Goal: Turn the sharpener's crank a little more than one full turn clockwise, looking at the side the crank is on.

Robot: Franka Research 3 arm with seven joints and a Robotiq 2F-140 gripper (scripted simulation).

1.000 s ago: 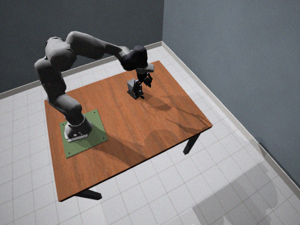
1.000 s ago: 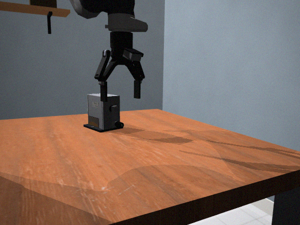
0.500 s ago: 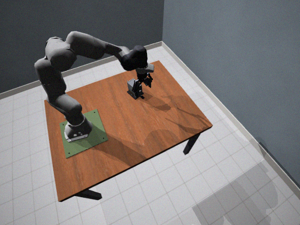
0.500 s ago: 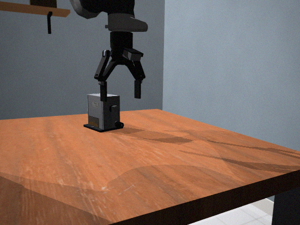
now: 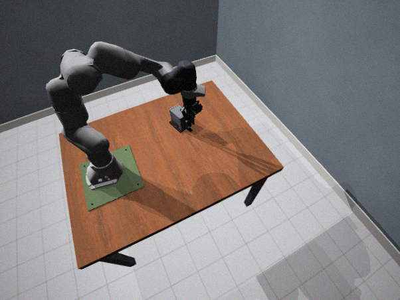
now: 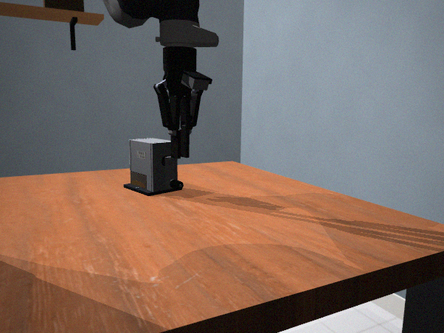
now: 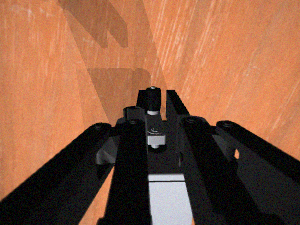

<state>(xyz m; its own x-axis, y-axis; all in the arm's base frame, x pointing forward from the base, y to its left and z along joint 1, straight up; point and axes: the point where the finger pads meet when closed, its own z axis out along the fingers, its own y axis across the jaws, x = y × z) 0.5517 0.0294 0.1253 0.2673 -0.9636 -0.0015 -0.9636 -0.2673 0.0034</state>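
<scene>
Right now the crank is 1 cm behind my hand, 2 cm to the left of it and 9 cm below it. Round my hand: knob: 2 cm to the left, 10 cm below.
</scene>
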